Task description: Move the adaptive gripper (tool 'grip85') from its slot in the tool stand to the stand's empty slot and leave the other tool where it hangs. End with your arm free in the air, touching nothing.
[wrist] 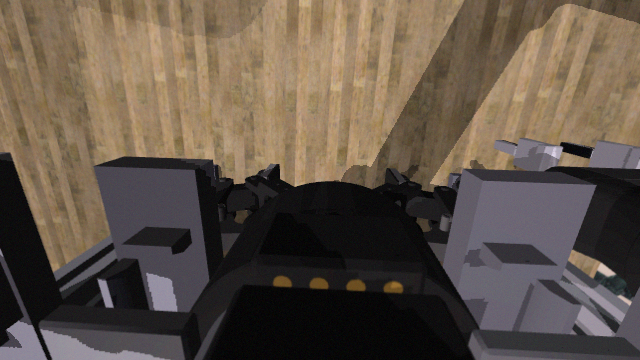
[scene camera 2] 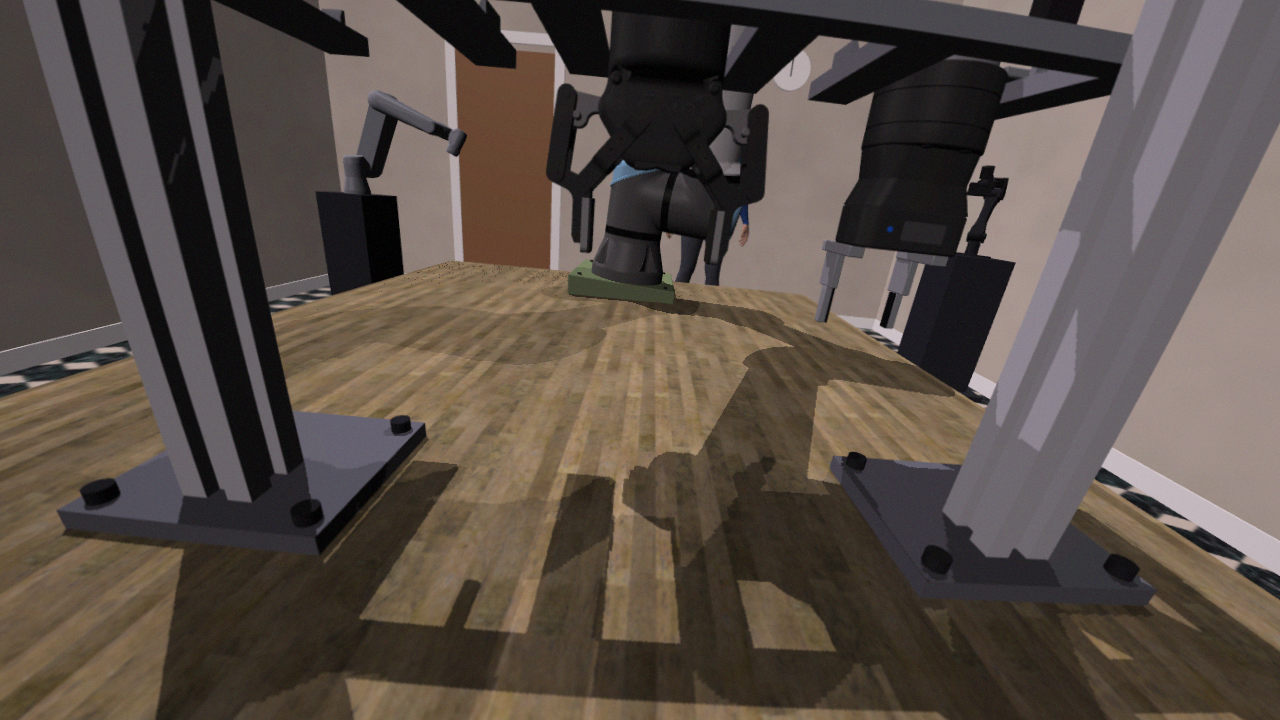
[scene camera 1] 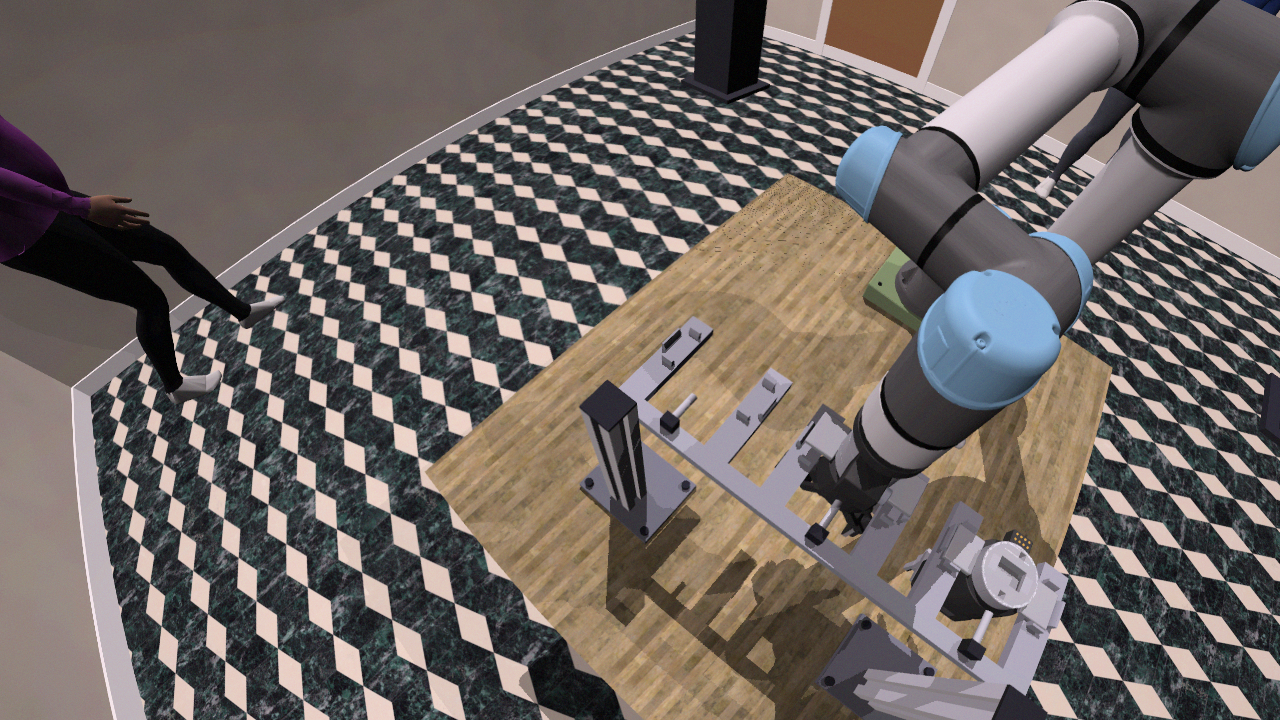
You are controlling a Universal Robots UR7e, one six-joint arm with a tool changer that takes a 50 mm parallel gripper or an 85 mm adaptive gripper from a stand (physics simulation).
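Frame: origin at the arm's base, x back, y right, z up, level; centimetres.
Seen in the pictures: arm's base at its link origin: (scene camera 2: pixel 626 276) (scene camera 1: pixel 926 292).
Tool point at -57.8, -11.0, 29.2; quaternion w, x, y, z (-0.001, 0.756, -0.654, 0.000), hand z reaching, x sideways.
Note:
Offsets run from my tool point to a thing's top centre, as dx, dy, dz. "spot": to the spot under its first point.
My adaptive gripper (scene camera 1: pixel 856 517) (scene camera 2: pixel 650 237) (wrist: pixel 334 175) is mounted on the arm's end, upright, fingers apart, open and empty. It stands in the middle slot of the tool stand (scene camera 1: pixel 765 497) (scene camera 2: pixel 984 22), between two fork arms with grey blocks @(-2.3, +5.2, -4.3) (wrist: pixel 155 200) beside its black body; whether it touches them I cannot tell. The empty slot's fork arm (scene camera 1: pixel 735 438) (scene camera 2: pixel 474 40) is to the left in both scene views. The other tool, a parallel gripper (scene camera 1: pixel 1002 577) (scene camera 2: pixel 908 197), hangs in the slot on the right; part of it @(spot: +2.6, -14.6, -10.8) (wrist: pixel 607 220) shows in the wrist view.
The stand's left post (scene camera 1: pixel 613 447) (scene camera 2: pixel 214 268) and right post @(spot: -7.7, -22.7, -17.2) (scene camera 2: pixel 1056 313) rise from bolted base plates. Black-tipped pins @(spot: -10.9, +16.4, -2.7) (scene camera 1: pixel 669 422) stick out along the rail. A green base block (scene camera 1: pixel 886 286) (scene camera 2: pixel 617 286) lies behind the stand. A person (scene camera 1: pixel 98 277) is beyond the table.

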